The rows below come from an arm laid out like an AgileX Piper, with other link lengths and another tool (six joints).
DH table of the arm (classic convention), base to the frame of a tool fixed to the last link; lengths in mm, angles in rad. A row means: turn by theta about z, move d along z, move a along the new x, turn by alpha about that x. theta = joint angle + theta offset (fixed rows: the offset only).
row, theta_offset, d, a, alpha
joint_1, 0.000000, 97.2, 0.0, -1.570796
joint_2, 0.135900, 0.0, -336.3, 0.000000
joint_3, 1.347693, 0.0, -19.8, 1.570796
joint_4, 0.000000, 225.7, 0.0, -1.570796
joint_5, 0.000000, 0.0, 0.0, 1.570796
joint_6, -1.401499, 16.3, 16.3, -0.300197
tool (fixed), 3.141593, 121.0, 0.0, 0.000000
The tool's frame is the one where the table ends.
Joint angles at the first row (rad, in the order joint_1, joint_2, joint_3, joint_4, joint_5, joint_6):
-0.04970 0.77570 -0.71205 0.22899 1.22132 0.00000
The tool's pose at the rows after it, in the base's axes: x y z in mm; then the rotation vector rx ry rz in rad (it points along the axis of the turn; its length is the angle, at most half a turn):
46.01 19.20 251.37 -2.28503 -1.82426 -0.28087
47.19 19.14 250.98 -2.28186 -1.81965 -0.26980
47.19 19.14 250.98 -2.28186 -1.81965 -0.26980
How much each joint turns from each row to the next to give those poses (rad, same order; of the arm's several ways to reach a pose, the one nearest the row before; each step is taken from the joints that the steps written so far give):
0.00001 0.07892 -0.00683 0.00116 -0.00096 0.00000
-0.00007 0.00860 -0.00002 0.00001 0.00108 -0.00007
0.00000 0.00000 0.00000 0.00000 0.00000 0.00000

